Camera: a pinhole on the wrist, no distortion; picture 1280 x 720 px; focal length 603.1 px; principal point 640.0 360.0 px. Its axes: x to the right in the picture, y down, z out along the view. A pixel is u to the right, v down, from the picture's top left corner.
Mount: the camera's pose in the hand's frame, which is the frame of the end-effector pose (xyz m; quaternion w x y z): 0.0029 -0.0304 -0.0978 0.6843 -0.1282 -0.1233 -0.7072
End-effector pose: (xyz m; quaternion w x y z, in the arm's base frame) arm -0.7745 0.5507 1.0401 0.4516 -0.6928 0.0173 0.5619
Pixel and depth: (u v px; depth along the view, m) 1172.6 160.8 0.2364
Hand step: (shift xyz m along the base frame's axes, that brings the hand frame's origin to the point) -0.1044 0.1721 0.1554
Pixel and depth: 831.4 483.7 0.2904
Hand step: -0.1252 0.1739 -0.0318
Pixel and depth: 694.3 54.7 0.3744
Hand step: -0.3094 0.0380 0.1100
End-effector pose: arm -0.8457 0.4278 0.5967 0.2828 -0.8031 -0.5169 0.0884
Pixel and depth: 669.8 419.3 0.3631
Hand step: -0.0274 0.1037 -0.2414
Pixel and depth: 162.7 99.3 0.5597
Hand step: 0.2427 -0.2733 -0.5777
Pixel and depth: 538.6 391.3 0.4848
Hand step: 0.0416 0.0856 -0.3818
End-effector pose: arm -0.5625 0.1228 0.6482 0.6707 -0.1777 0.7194 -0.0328
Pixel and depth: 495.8 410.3 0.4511
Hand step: 0.2303 0.2523 -0.1402
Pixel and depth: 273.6 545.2 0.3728
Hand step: 0.0979 0.2824 -0.2278
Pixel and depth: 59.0 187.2 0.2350
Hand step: -0.0121 0.2732 -0.0282
